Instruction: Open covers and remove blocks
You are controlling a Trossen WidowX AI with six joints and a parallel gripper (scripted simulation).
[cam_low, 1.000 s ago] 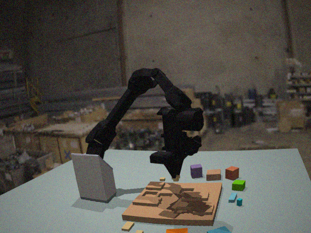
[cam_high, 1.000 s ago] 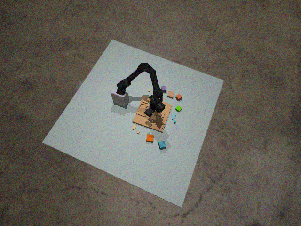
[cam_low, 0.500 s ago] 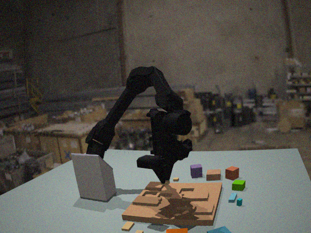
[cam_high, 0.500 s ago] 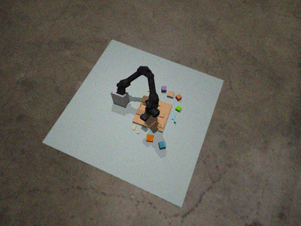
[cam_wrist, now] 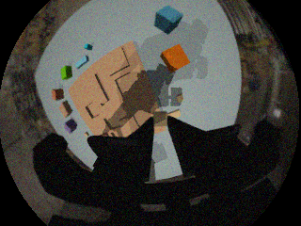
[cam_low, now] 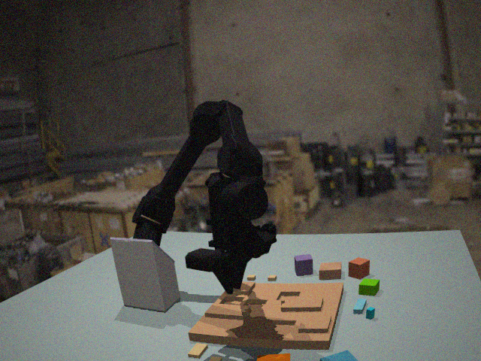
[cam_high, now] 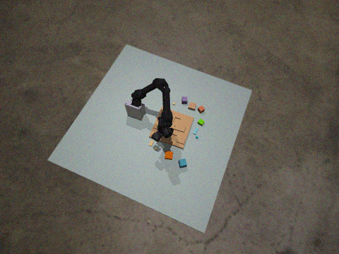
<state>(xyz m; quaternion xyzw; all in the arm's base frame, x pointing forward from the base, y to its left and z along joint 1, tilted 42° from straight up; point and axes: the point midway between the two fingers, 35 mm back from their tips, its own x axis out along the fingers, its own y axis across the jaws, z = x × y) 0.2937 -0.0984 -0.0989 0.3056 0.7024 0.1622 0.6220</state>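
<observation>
My gripper tip is now 70 mm past the small tan bar, 60 mm to the left of it and 120 mm above it. The rest, counted from my gripper tip: blue block 230 mm ahead, 110 mm to the right, 100 mm below; then orange block 100 mm ahead, 100 mm to the right, 110 mm below; then tan puzzle board 30 mm ahead, 150 mm to the left, 110 mm below.
</observation>
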